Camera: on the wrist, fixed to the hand. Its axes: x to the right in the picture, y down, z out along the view.
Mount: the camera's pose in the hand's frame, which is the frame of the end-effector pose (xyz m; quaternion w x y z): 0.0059 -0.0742 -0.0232 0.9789 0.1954 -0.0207 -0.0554
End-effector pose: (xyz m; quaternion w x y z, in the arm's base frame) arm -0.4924 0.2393 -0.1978 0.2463 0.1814 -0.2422 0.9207
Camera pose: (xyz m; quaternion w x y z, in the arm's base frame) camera -0.4620 0.3104 -0.1876 0.2517 0.2582 -0.0522 0.9313
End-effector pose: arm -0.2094 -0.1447 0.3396 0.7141 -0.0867 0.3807 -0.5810
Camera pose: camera -0.2808 -0.1656 0.3629 0.6917 0.0215 0.2396 -0.6809
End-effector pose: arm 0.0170 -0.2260 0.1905 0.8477 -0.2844 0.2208 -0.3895
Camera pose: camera -0.0330 -0.2775 0.2210 0.8684 -0.1331 0.1067 -0.4655
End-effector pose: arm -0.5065 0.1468 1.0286 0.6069 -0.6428 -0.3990 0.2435
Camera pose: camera -0.5008 0.1339 1.1053 0.7250 -0.4835 -0.3912 0.2960
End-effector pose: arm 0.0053 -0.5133 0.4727 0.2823 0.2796 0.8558 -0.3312
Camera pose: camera -0.0550 -0.5411 0.5135 0.2211 0.2746 0.7827 -0.5129
